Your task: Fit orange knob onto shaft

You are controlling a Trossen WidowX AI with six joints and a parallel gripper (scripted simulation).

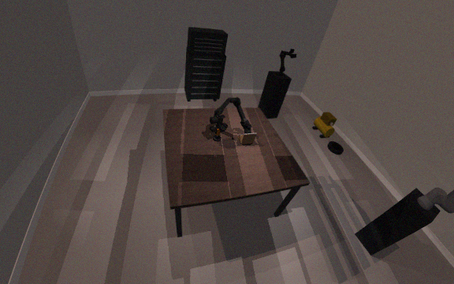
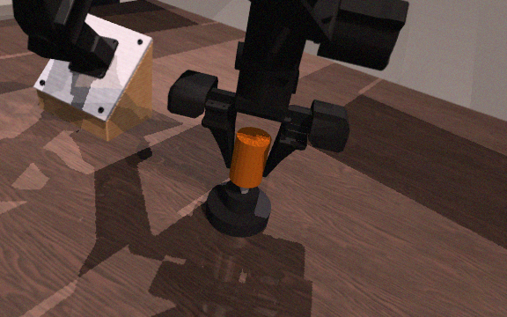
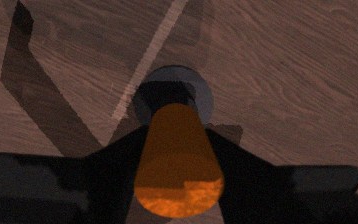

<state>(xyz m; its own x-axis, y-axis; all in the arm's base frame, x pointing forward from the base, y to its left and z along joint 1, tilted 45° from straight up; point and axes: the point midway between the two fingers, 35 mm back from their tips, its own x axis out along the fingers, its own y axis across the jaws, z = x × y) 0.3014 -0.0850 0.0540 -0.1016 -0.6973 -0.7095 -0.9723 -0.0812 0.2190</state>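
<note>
Now: gripper tip 30 mm below the orange knob. Also, from my gripper tip: round dark pedestal 40 mm below.
</note>
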